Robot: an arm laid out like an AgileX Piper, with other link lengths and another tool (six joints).
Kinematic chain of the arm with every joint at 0, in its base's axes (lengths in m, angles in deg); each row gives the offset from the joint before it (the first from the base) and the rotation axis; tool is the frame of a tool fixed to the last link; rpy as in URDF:
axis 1: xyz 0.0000 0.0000 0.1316 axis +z
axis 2: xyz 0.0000 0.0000 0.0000 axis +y
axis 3: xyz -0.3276 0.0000 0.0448 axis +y
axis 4: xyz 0.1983 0.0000 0.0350 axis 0.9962 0 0.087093
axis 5: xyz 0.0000 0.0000 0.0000 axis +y
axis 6: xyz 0.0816 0.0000 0.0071 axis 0.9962 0 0.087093
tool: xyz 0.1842 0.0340 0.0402 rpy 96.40 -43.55 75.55
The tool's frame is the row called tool.
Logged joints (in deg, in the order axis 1, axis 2, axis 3, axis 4, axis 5, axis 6), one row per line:
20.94, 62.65, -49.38, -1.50, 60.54, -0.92
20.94, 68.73, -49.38, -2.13, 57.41, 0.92
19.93, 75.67, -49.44, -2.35, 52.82, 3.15
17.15, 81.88, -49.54, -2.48, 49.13, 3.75
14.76, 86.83, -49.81, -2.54, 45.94, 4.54
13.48, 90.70, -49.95, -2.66, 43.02, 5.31
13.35, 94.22, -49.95, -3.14, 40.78, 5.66
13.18, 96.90, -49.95, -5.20, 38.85, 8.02
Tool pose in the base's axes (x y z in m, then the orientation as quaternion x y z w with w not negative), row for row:
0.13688, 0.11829, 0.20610, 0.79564, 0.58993, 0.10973, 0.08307
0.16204, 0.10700, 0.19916, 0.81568, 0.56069, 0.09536, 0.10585
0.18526, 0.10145, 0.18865, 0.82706, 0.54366, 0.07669, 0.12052
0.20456, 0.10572, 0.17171, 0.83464, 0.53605, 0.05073, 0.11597
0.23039, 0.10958, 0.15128, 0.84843, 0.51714, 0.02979, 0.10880
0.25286, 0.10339, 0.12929, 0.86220, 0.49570, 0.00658, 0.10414
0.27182, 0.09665, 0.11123, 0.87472, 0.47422, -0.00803, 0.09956
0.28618, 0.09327, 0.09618, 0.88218, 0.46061, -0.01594, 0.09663
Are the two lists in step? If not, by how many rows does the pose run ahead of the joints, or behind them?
The pose runs 2 rows behind the joints: the pose in row i belongs to the joints in row i - 2.
